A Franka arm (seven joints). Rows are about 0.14 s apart.
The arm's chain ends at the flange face. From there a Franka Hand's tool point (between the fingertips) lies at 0.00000 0.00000 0.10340 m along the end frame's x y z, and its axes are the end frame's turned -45 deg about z.
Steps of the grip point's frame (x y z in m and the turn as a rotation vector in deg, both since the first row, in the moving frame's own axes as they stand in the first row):
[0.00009, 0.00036, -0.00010, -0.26, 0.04, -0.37]
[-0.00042, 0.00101, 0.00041, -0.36, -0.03, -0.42]
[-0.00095, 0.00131, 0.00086, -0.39, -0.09, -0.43]
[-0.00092, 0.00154, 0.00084, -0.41, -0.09, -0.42]
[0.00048, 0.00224, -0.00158, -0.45, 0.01, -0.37]
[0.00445, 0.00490, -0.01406, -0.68, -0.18, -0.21]
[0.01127, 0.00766, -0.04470, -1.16, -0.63, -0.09]
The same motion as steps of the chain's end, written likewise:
[-0.00007, -0.00009, -0.00010, -0.16, 0.21, -0.37]
[-0.00001, 0.00052, 0.00041, -0.28, 0.23, -0.42]
[-0.00013, 0.00099, 0.00086, -0.34, 0.21, -0.43]
[0.00003, 0.00110, 0.00084, -0.35, 0.23, -0.42]
[0.00133, 0.00068, -0.00158, -0.31, 0.33, -0.37]
[0.00597, -0.00078, -0.01405, -0.61, 0.35, -0.21]
[0.01271, -0.00484, -0.04467, -1.27, 0.37, -0.09]

